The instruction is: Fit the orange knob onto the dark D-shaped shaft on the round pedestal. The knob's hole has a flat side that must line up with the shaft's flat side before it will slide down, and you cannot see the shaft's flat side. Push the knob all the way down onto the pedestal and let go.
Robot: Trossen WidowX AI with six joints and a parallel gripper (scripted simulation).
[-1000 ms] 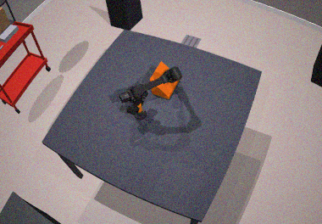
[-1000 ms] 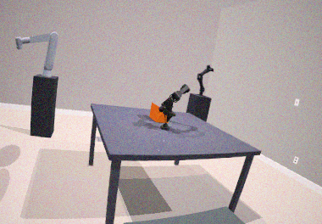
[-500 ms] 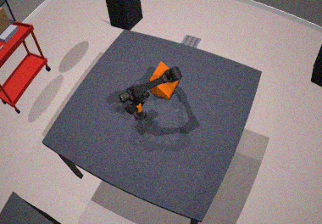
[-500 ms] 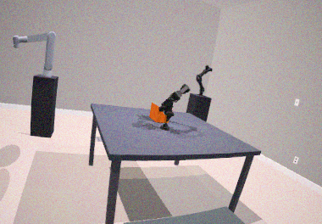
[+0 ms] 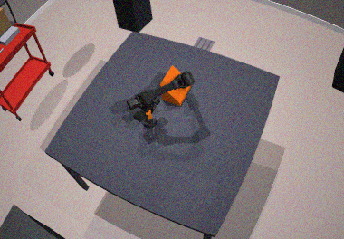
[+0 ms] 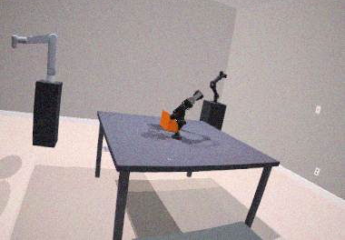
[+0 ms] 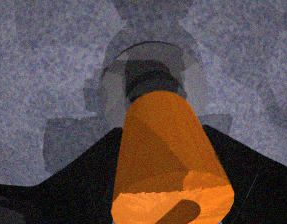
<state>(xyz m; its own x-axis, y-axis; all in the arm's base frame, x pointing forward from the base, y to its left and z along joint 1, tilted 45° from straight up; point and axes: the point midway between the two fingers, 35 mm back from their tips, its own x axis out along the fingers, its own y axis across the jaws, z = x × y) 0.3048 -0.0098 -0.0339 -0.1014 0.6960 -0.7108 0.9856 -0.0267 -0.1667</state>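
My gripper tip is 2 cm below the orange knob. Also, from my gripper tip: round pedestal: 4 cm below.
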